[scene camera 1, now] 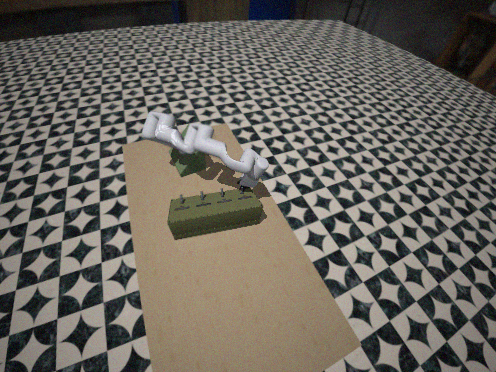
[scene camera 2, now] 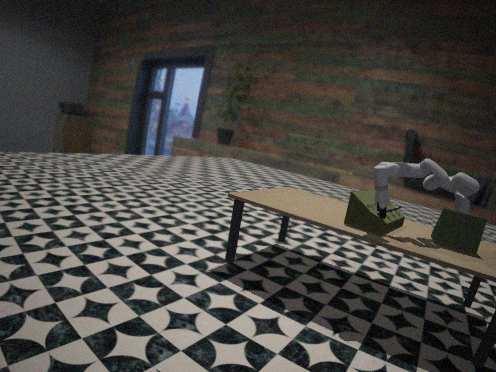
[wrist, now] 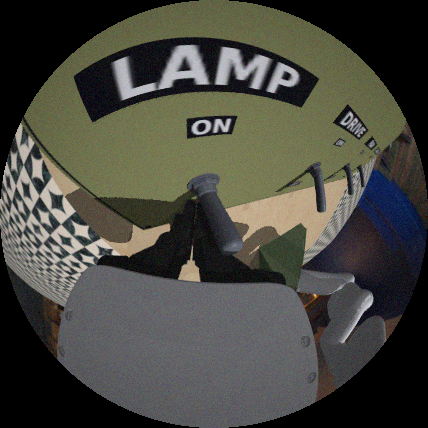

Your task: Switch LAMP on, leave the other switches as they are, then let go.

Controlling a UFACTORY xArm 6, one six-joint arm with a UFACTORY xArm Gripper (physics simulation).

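Where they show: gripper, fingertip midpoint: point(scene camera 1: 241, 189) point(scene camera 2: 383, 218) point(wrist: 195, 214); arm's base at its link origin: point(scene camera 2: 460, 224) point(wrist: 291, 278).
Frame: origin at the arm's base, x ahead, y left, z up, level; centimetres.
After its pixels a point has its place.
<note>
An olive switch box point(scene camera 1: 215, 221) @(x 63.4, y -10.8, z -1.4 cm) point(scene camera 2: 361, 215) @(x 62.7, y 17.2, z -6.4 cm) point(wrist: 260, 150) @(x 54.1, y 9.5, z -3.0 cm) has a sloped face with a row of grey levers. In the wrist view, the LAMP lever point(wrist: 219, 220) @(x 52.9, y 13.5, z -0.9 cm) stands below the LAMP label point(wrist: 205, 70) and its ON mark point(wrist: 211, 127) @(x 56.6, y 12.0, z -2.1 cm). Its tip points toward the camera; its OFF mark is hidden, and I cannot tell for sure which way it is set. My gripper point(scene camera 1: 243, 188) @(x 49.9, y 15.2, z -5.2 cm) point(scene camera 2: 382, 214) @(x 49.9, y 15.2, z -5.2 cm) point(wrist: 195, 214) @(x 49.9, y 15.2, z -5.2 cm) is shut and empty, its black fingertips close beside the lower part of this lever, which partly covers one finger. Whether they touch is unclear.
The DRIVE lever point(scene camera 1: 222, 192) @(x 47.7, y 2.5, z -2.3 cm) point(wrist: 319, 190) @(x 47.6, y 3.0, z -2.3 cm) is the neighbour, with more levers beyond it in the row. A dark green angular block point(scene camera 1: 191, 164) @(x 14.3, y -2.6, z -5.1 cm) point(scene camera 2: 457, 232) @(x 3.2, y 8.2, z -4.1 cm) point(wrist: 291, 252) @(x 14.4, y -1.2, z -6.5 cm) stands near the arm's base. Box and block stand on a tan table point(scene camera 1: 225, 300) @(x 97.8, y -25.2, z -14.0 cm) point(scene camera 2: 295, 198) @(x 114.2, y -23.5, z -14.0 cm).
</note>
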